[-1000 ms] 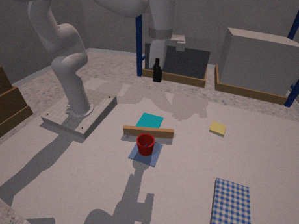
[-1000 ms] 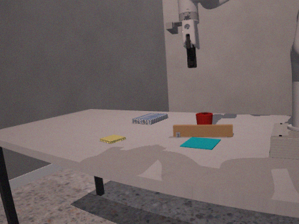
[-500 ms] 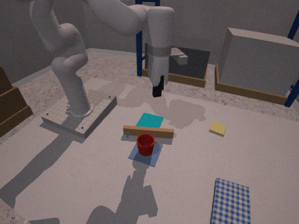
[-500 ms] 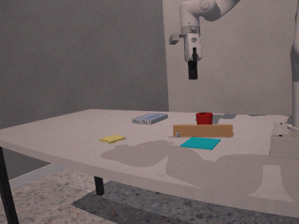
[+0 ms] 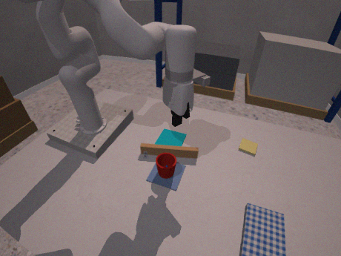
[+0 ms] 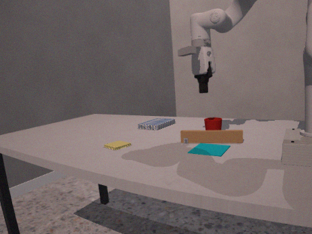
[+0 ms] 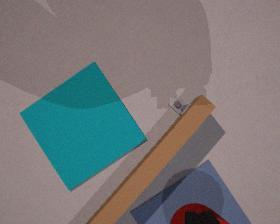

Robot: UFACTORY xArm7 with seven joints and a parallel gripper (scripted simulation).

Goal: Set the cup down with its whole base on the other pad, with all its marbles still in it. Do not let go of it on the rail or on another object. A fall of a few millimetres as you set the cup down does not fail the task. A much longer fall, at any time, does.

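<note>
Right now the red cup is 18 cm below my hand, 7 cm to the right of it and 2 cm behind it. Round my hand: yellow marble: 19 cm below, 7 cm to the right, 4 cm behind; then wooden rail: 20 cm below, 3 cm to the left, 3 cm behind; then teal pad: 22 cm below, 12 cm to the left, 4 cm behind.
</note>
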